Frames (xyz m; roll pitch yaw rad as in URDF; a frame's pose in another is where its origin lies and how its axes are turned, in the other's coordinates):
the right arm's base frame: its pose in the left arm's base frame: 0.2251 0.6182 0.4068 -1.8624 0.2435 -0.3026
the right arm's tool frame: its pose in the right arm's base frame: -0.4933 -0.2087 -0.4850 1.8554 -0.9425 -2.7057
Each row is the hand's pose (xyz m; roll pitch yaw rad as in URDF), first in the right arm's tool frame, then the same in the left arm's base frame.
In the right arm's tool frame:
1: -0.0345 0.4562 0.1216 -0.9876 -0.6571 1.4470
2: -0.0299 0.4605 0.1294 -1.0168 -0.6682 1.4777
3: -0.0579 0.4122 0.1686 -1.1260 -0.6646 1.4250
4: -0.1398 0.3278 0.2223 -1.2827 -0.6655 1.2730
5: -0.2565 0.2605 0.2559 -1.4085 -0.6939 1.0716
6: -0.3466 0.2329 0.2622 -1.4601 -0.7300 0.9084
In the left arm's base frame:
1: -0.1456 0.4093 0.4033 -2.2226 1.3180 2.2291
2: -0.1512 0.4137 0.3962 -2.1550 1.3363 2.3094
3: -0.2009 0.3699 0.4124 -2.3691 1.2992 2.2347
4: -0.2675 0.2637 0.4441 -2.7005 1.1827 2.1495
5: -0.3005 0.1308 0.4674 -2.9288 1.0241 2.1767
6: -0.2976 0.0368 0.4752 -3.0392 0.8998 2.2350

